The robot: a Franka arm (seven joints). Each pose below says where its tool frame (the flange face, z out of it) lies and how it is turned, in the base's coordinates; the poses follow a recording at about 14 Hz.
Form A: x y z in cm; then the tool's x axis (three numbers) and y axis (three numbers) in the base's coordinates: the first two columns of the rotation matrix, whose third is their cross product.
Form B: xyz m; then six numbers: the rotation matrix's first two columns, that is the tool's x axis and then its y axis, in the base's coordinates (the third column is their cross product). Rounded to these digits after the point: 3 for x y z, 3 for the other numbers.
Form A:
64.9, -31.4, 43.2, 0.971, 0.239, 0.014, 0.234, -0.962, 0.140
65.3, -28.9, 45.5, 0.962, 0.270, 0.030, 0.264, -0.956, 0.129
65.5, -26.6, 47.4, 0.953, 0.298, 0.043, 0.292, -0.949, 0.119
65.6, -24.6, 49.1, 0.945, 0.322, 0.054, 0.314, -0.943, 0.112
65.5, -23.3, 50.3, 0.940, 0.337, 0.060, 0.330, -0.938, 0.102
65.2, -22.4, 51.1, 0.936, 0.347, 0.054, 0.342, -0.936, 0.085
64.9, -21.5, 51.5, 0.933, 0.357, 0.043, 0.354, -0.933, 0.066
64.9, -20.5, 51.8, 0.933, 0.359, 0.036, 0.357, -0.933, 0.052
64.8, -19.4, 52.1, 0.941, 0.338, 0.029, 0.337, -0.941, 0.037
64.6, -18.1, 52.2, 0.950, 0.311, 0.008, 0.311, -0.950, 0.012
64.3, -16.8, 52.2, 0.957, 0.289, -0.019, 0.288, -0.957, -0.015
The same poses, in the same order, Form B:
0.649, -0.314, 0.432, 0.971, 0.239, 0.014, 0.234, -0.962, 0.140
0.653, -0.289, 0.455, 0.962, 0.270, 0.030, 0.264, -0.956, 0.129
0.655, -0.266, 0.474, 0.953, 0.298, 0.043, 0.292, -0.949, 0.119
0.656, -0.246, 0.491, 0.945, 0.322, 0.054, 0.314, -0.943, 0.112
0.655, -0.233, 0.503, 0.940, 0.337, 0.060, 0.330, -0.938, 0.102
0.652, -0.224, 0.511, 0.936, 0.347, 0.054, 0.342, -0.936, 0.085
0.649, -0.215, 0.515, 0.933, 0.357, 0.043, 0.354, -0.933, 0.066
0.649, -0.205, 0.518, 0.933, 0.359, 0.036, 0.357, -0.933, 0.052
0.648, -0.194, 0.521, 0.941, 0.338, 0.029, 0.337, -0.941, 0.037
0.646, -0.181, 0.522, 0.950, 0.311, 0.008, 0.311, -0.950, 0.012
0.643, -0.168, 0.522, 0.957, 0.289, -0.019, 0.288, -0.957, -0.015

